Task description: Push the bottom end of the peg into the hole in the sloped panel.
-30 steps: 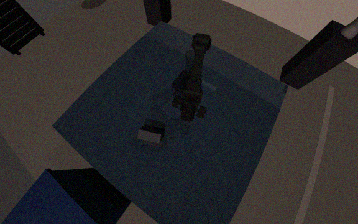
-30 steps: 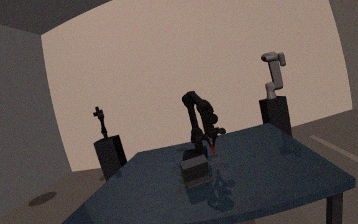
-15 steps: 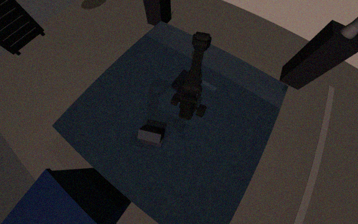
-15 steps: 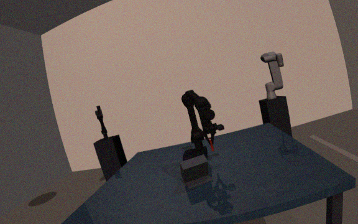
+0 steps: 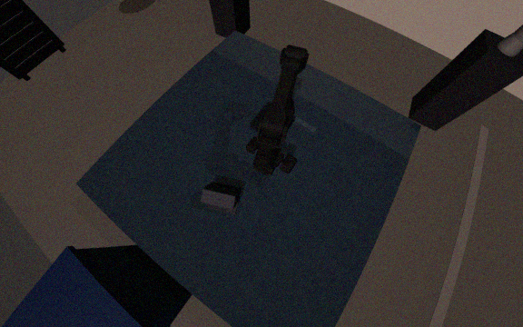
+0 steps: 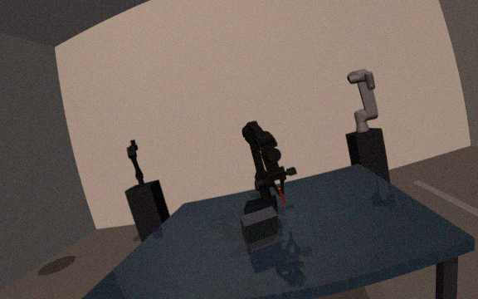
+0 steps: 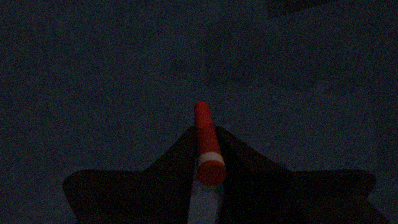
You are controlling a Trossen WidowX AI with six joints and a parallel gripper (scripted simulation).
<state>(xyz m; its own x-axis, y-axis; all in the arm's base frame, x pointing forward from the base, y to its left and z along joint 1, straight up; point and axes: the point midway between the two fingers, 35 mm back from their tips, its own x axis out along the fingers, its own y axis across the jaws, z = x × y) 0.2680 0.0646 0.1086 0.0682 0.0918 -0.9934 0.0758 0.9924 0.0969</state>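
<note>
My gripper tip is 200 mm short of the sloped panel, 120 mm to the left of it and 40 mm above it. Round my gripper tip: peg (20 mm above).
</note>
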